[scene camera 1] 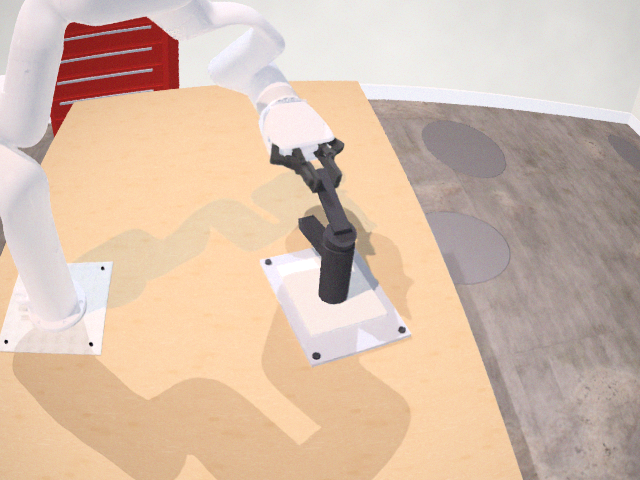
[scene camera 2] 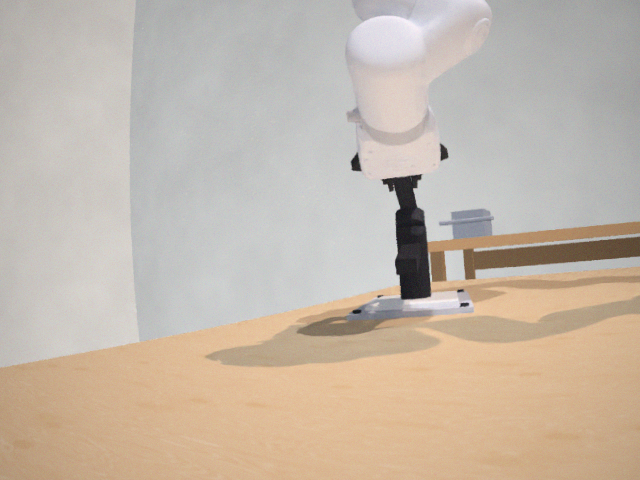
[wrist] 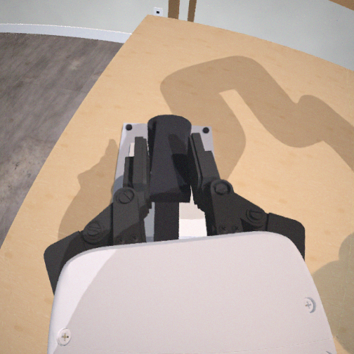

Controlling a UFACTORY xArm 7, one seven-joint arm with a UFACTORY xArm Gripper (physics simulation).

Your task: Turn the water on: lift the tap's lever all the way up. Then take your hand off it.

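Places are measured from the arm's base along level axes (x back, y right, z up), in centimetres.
Where they show: gripper, fingertip midpoint: (scene camera 1: 328,184) (scene camera 2: 402,180); arm's base at its link origin: (scene camera 1: 57,306).
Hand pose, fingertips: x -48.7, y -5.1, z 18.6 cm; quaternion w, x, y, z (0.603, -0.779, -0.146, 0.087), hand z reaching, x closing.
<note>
Each offset is from my fingertips to the centre of the thing. "spot": to the spot under its first point. Level surfaces: height alone.
The black tap {spot: dz -11.2, dx -0.5, dy +7.9 cm} (scene camera 1: 334,276) (scene camera 2: 416,281) stands upright on a white base plate {dz -18.3, dx -1.2, dy +5.6 cm} (scene camera 1: 321,347) (scene camera 2: 442,312). Its lever {spot: dz -1.9, dx -0.5, dy +2.8 cm} (scene camera 1: 333,206) (scene camera 2: 406,195) (wrist: 169,182) slants up from the cap, well above the short spout {dz -11.1, dx +0.5, dy -1.3 cm} (scene camera 1: 311,231) (scene camera 2: 407,259) (wrist: 166,220). My gripper (scene camera 1: 326,181) (scene camera 2: 403,183) (wrist: 167,150) is shut on the outer end of the lever, with one finger on each side of it. In the wrist view the lever lies between the two fingers. The exact contact is hard to make out in scene camera 2, where the hand covers the lever's end.
The tap's plate lies on a wooden table {dz -18.9 cm} (scene camera 1: 180,330) (scene camera 2: 330,413) (wrist: 65,170). The arm's base plate (scene camera 1: 98,310) is to the left in scene camera 1. A red drawer cabinet (scene camera 1: 171,62) stands behind the table. A wooden bench (scene camera 2: 542,235) with a grey box (scene camera 2: 471,224) is in the background.
</note>
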